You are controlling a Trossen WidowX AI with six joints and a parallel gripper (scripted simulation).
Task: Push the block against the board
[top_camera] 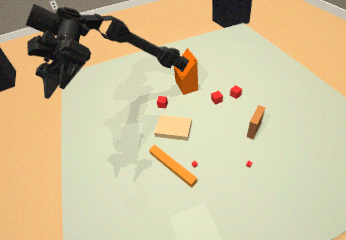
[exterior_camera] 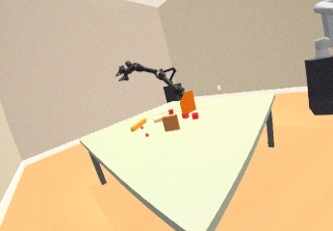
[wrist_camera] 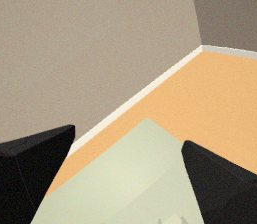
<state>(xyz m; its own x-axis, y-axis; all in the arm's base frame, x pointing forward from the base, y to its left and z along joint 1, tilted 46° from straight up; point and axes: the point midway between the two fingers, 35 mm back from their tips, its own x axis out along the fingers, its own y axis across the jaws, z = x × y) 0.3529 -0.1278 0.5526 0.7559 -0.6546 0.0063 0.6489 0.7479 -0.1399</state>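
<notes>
My gripper tip is 80 mm short of the brown square block, 610 mm to the right of it and 410 mm above it. The rest, counted from my gripper tip: long orange board 50 mm ahead, 230 mm to the left, 440 mm below; then pale tan flat block 110 mm behind, 320 mm to the left, 440 mm below.
</notes>
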